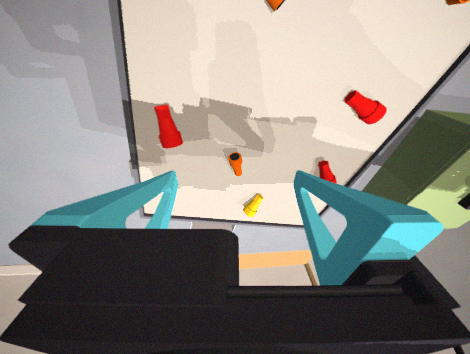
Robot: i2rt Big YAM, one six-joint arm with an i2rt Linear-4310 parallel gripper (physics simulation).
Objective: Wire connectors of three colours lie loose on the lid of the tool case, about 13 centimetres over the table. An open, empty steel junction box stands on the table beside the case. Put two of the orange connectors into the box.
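Places are measured from the arm's base along level axes (x down, y back, z left), in metres.
Pixels of known places: gripper, fingertip midpoint: (235, 177).
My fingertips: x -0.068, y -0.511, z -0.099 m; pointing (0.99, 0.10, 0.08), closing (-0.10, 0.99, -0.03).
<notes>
For each thing: its middle in the pictures, then the offset to it from my fingertips. "spot": a spot on its surface instead.
- pale case lid, body centre: (262, 80) dx +0.087, dy +0.035, dz -0.053 m
- small orange connector, body centre: (236, 165) dx +0.017, dy +0.003, dz +0.001 m
- second orange connector, surface spot: (274, 4) spot: dx +0.013, dy +0.018, dz -0.099 m
- third orange connector, surface spot: (457, 2) spot: dx +0.016, dy +0.123, dz -0.106 m
- junction box, body centre: (215, 211) dx +0.137, dy -0.025, dz +0.217 m
- yellow connector, body centre: (254, 204) dx +0.016, dy +0.023, dz +0.055 m
My gripper (235, 177) is open, its two teal fingers wide apart over the near part of the pale case lid (310, 60). A small orange connector (237, 165) lies on the lid, seen between the fingertips and just beyond them, its dark open end pointing away. A second orange connector (274, 4) is cut by the top edge, and a third orange connector (457, 2) by the top right corner. A small grey-white edge, maybe of the junction box (212, 226), shows between the lid's near edge and the gripper body; most of it is hidden.
Red connectors lie at the left (169, 127), at the right (367, 107) and near the right finger (327, 171). A yellow connector (253, 205) lies near the lid's near edge. A green box-like object (415, 145) stands beyond the lid's right edge. An orange-tan strip (274, 259) shows below.
</notes>
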